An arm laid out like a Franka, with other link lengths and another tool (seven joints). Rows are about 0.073 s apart.
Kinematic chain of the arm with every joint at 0, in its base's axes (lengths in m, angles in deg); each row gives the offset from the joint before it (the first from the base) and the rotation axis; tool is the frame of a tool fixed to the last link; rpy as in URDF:
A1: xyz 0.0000 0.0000 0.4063 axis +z
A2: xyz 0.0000 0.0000 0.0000 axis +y
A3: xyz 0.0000 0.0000 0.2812 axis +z
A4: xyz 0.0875 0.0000 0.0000 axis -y
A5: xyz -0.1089 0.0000 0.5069 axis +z
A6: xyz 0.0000 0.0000 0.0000 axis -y
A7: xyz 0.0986 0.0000 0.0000 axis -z
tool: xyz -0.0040 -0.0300 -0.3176 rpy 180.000 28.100 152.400
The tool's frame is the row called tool.
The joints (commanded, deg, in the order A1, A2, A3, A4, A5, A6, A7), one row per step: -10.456 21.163 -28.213 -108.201 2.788 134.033 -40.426; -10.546 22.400 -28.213 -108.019 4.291 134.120 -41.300; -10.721 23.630 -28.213 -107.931 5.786 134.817 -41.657; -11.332 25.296 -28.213 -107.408 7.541 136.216 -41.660; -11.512 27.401 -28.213 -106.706 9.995 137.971 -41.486; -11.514 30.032 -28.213 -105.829 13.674 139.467 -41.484; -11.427 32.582 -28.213 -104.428 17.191 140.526 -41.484
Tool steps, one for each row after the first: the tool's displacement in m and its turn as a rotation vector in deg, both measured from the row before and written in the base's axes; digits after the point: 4 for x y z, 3 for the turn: -0.0024 0.0023 -0.0135 0.907 0.312 -0.087; -0.0019 -0.0001 -0.0128 0.558 -0.173 -0.640; -0.0016 -0.0078 -0.0118 0.040 -0.809 -1.451; 0.0033 -0.0037 -0.0146 0.103 -1.183 -1.601; 0.0034 0.0006 -0.0205 0.822 -1.251 -2.093; 0.0070 0.0004 -0.0154 0.657 -1.311 -1.856
